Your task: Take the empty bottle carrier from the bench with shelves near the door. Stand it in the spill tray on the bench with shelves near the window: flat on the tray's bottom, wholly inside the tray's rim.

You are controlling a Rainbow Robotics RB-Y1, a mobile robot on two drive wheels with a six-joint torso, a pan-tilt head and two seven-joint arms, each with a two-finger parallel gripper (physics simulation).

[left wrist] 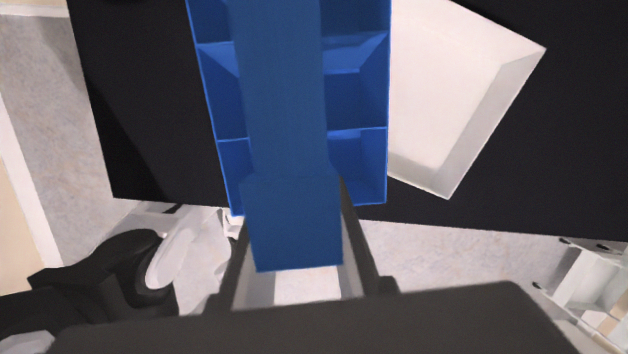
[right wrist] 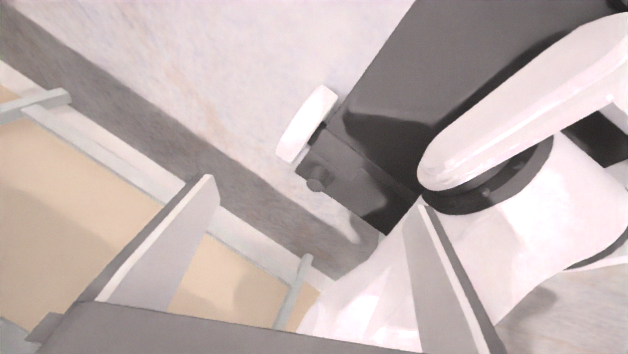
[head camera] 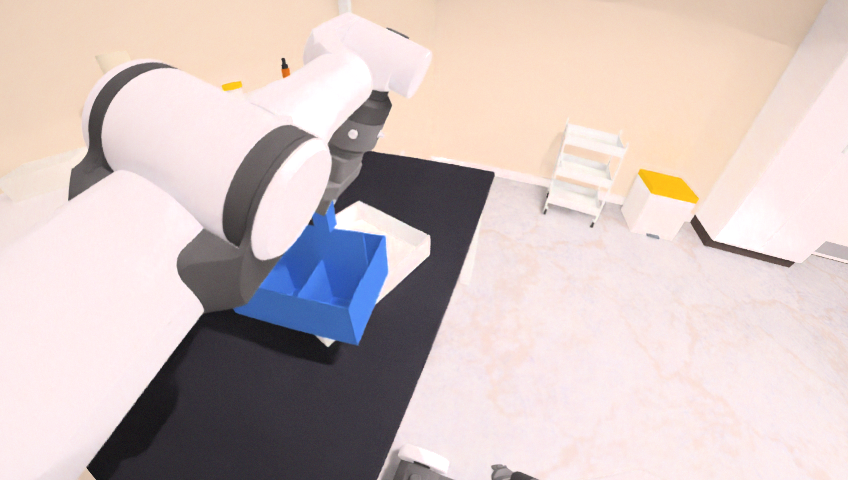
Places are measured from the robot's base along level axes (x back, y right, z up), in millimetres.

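Where they show: left gripper, fingertip midpoint: point(left wrist: 301, 189) point(head camera: 324, 207); right gripper, fingertip midpoint: point(right wrist: 311, 201).
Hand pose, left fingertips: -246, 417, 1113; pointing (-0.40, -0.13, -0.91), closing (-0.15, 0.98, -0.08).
Each offset is from my left fingertips to the centre of the thing, as dx, dy, dz. "spot": to the spot under its first point. Level surfaces: height alone.
The blue bottle carrier @(-77, -18, -93) point(head camera: 309, 315) point(left wrist: 287, 100) is empty and hangs above the black bench top. My left gripper point(head camera: 323, 214) point(left wrist: 301, 189) is shut on its handle. The white spill tray @(-114, +153, -312) point(head camera: 386, 220) point(left wrist: 440, 90) lies on the bench below, turned at an angle to the carrier. In the head view the carrier covers much of the tray; in the left wrist view the tray shows to the carrier's right, partly hidden behind it. The carrier's shadow falls on the bench. My right gripper point(right wrist: 311, 201) is open and empty, low beside the robot's own body, away from the carrier.
The black bench @(dz -350) point(head camera: 297, 392) point(left wrist: 150, 140) ends on the right at the floor. A white trolley point(head camera: 586, 169) and a white bin with a yellow lid point(head camera: 669, 185) stand by the far wall. A tall white cabinet point(head camera: 779, 178) is at the right. An orange bottle @(spot: -414, +399, +156) point(head camera: 285, 72) shows behind my left arm.
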